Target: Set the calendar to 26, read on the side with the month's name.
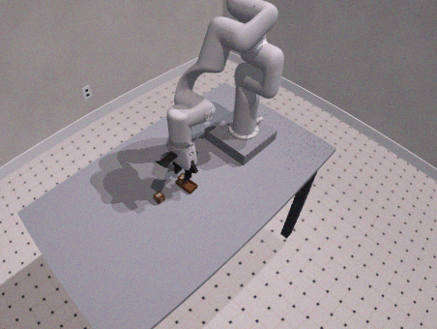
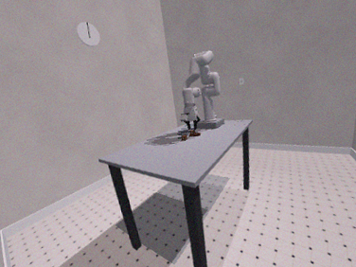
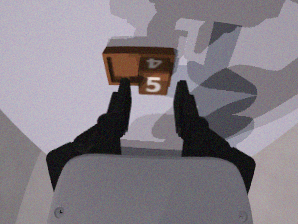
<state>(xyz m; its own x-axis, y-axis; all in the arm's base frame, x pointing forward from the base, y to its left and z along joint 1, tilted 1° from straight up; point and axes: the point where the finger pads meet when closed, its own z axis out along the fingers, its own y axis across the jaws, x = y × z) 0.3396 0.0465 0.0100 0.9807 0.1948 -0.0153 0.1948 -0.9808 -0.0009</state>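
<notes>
The brown wooden tray lies 20 mm to the left of my hand and 60 mm below it. The rest, counted from my hand: brown cube (120 mm ahead, 10 mm to the left, 50 mm below).
</notes>
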